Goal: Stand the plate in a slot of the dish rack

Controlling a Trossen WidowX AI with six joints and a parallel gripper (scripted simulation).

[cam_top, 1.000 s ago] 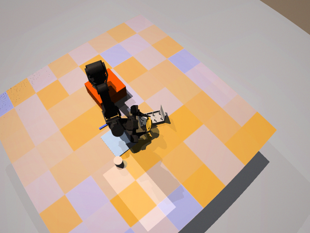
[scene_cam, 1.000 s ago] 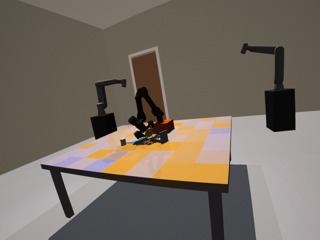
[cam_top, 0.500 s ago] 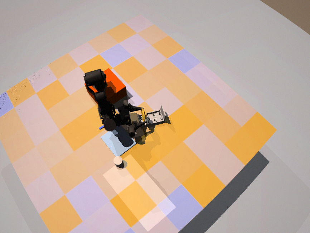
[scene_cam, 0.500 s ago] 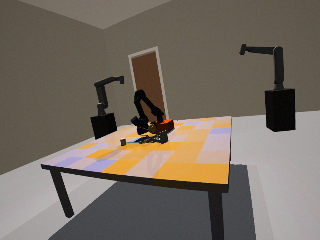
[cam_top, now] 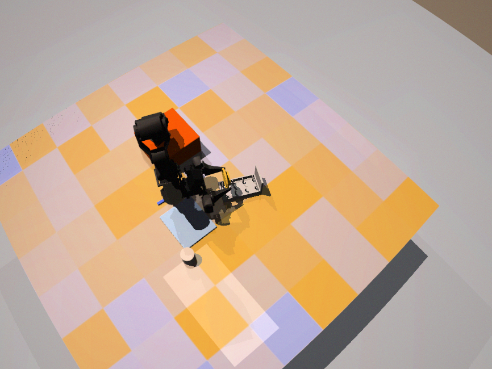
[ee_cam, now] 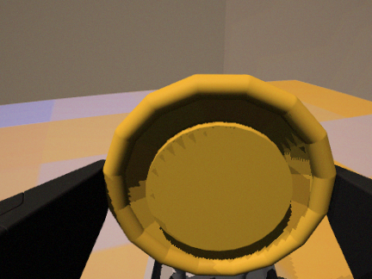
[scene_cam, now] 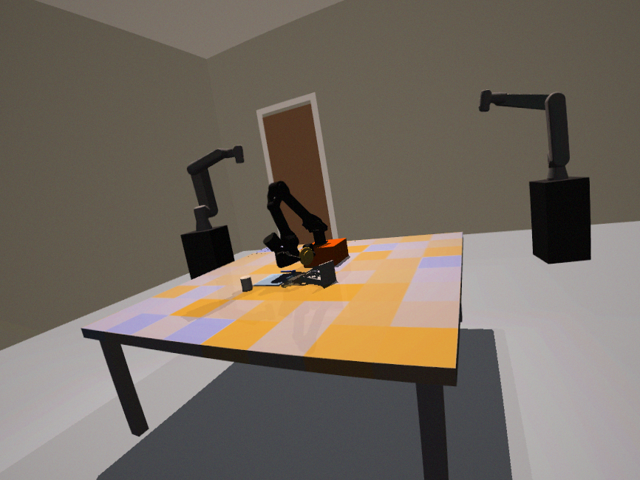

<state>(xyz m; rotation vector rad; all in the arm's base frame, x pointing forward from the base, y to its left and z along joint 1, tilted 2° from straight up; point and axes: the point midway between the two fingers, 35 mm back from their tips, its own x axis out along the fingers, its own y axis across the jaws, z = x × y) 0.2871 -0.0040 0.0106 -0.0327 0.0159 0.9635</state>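
My gripper tip is 2 cm short of the grey dish rack, 3 cm to the right of it and 7 cm above it. Also, from my gripper tip: white cup (6 cm ahead, 27 cm to the right, 7 cm below); then blue spoon (14 cm behind, 15 cm to the right, 9 cm below); then plate (1 cm to the right).
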